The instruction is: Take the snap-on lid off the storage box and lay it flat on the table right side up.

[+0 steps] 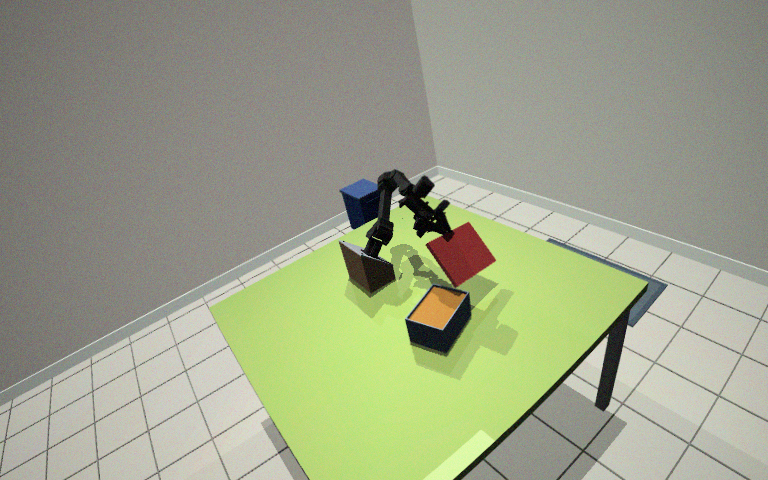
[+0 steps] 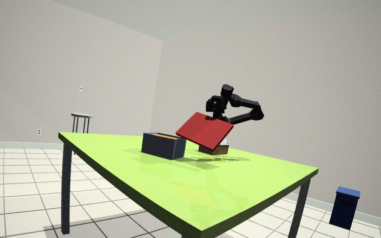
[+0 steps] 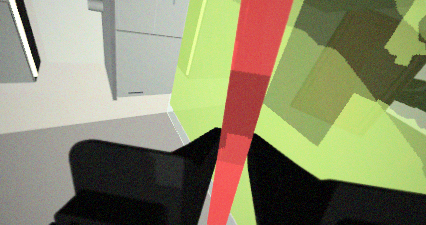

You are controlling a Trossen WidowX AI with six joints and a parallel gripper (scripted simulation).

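Now: gripper tip 60 mm short of the red lid and 50 mm above it. Also, from my gripper tip: storage box 160 mm ahead, 190 mm to the right, 180 mm below.
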